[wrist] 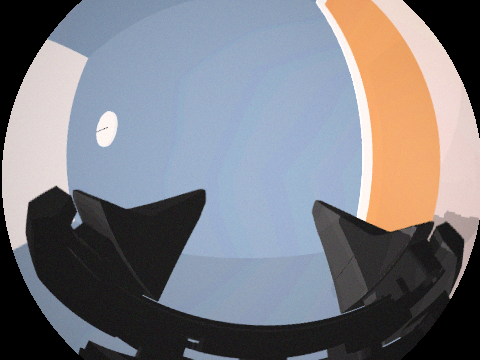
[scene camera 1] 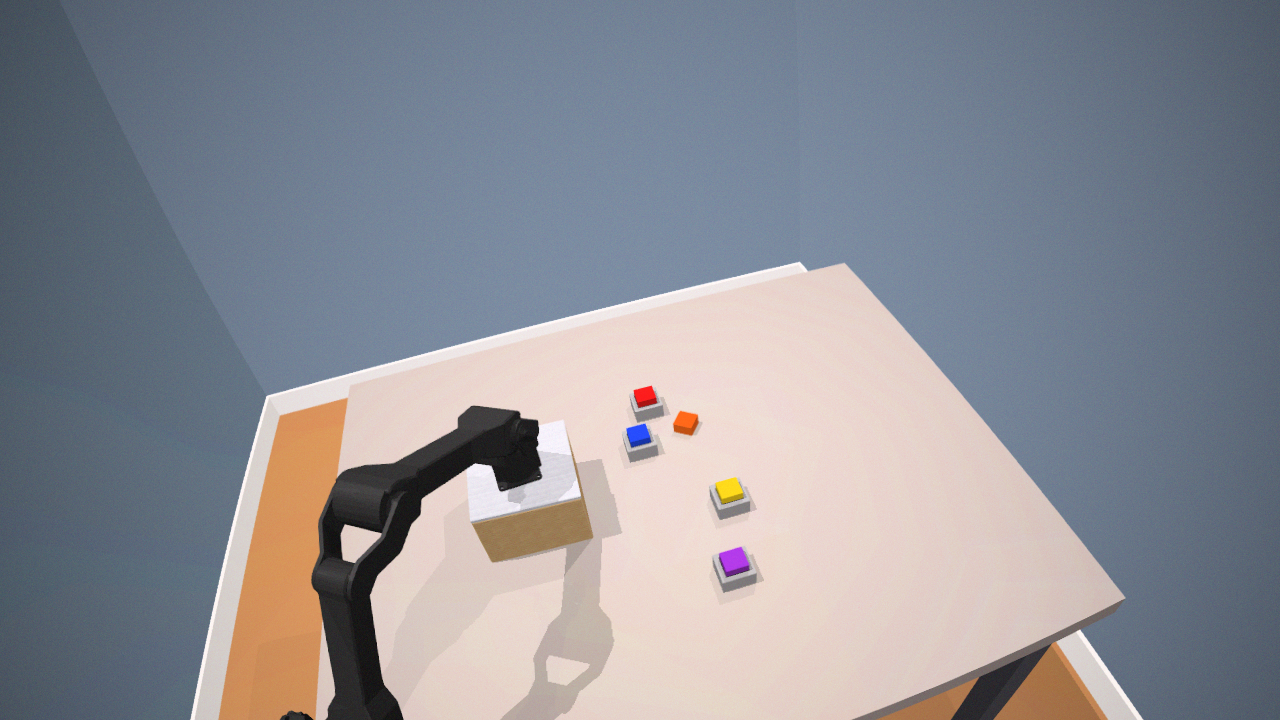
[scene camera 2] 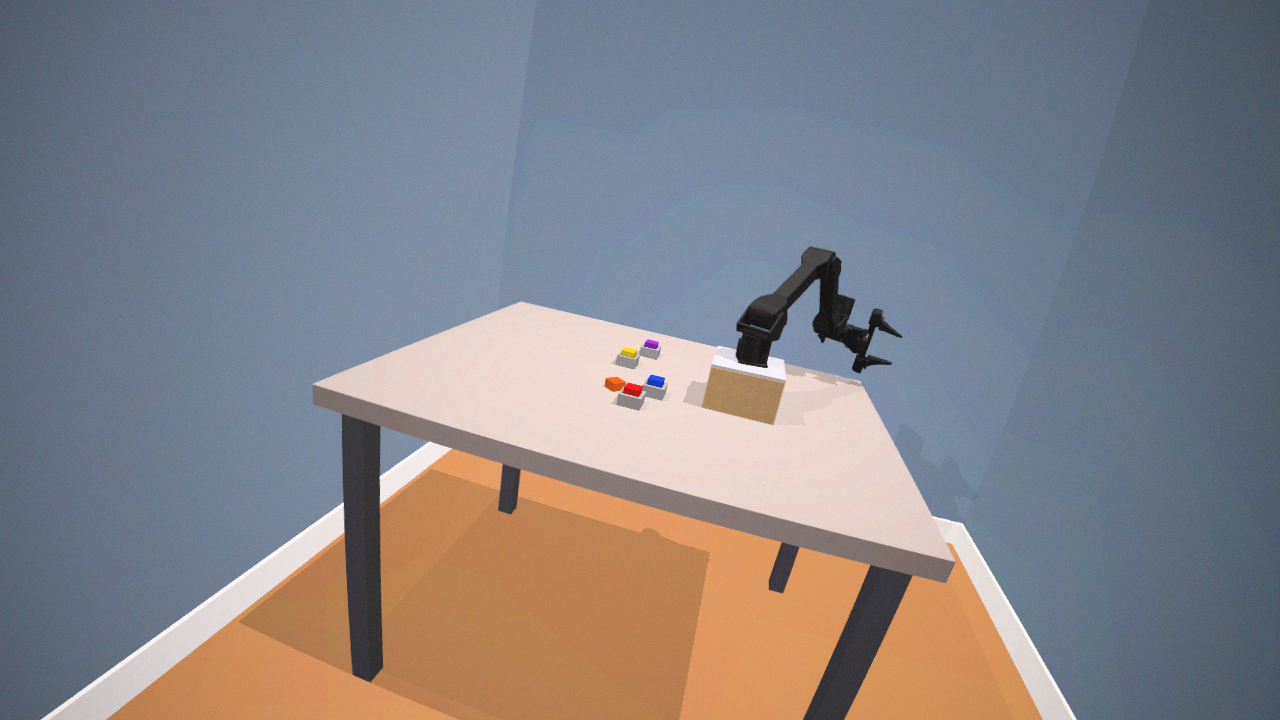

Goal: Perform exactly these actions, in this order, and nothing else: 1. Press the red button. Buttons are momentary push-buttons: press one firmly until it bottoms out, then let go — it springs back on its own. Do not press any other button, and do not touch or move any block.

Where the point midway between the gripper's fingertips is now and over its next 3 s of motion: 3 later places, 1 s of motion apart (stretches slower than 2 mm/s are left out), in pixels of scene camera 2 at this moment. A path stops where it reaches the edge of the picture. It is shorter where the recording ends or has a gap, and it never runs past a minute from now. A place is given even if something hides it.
The gripper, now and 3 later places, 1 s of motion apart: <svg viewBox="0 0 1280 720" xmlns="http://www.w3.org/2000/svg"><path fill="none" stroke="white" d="M897 350L745 303L600 306L638 352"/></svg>
